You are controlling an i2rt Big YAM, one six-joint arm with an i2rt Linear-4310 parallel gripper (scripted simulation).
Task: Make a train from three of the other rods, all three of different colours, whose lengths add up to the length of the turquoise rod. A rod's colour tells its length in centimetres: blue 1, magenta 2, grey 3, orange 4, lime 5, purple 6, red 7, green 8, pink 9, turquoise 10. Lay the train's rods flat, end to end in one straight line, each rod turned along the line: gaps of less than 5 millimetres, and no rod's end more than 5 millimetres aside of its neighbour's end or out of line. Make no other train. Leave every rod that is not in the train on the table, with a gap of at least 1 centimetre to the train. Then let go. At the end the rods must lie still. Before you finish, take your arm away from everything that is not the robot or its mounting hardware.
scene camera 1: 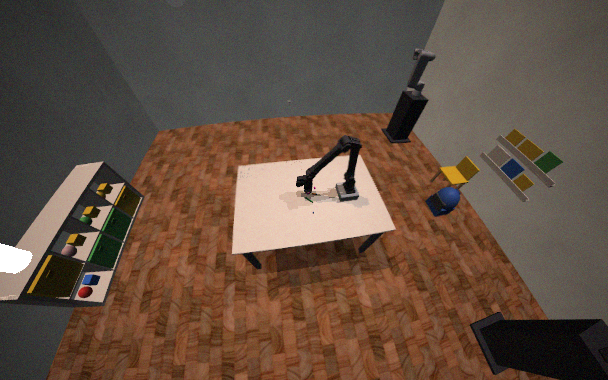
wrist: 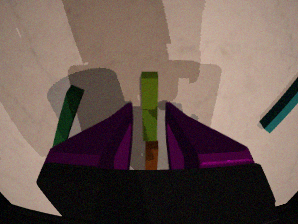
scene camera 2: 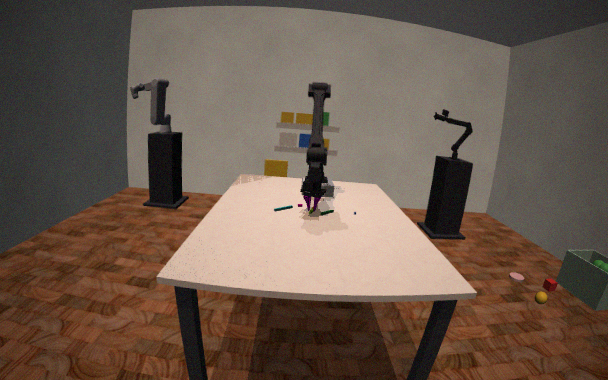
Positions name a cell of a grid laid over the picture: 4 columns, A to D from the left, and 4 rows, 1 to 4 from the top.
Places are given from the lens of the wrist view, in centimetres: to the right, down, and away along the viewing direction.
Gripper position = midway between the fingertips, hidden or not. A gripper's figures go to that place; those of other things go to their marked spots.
gripper (wrist: C2): 0, 0, 13
green rod (wrist: B2): -5, -1, 12
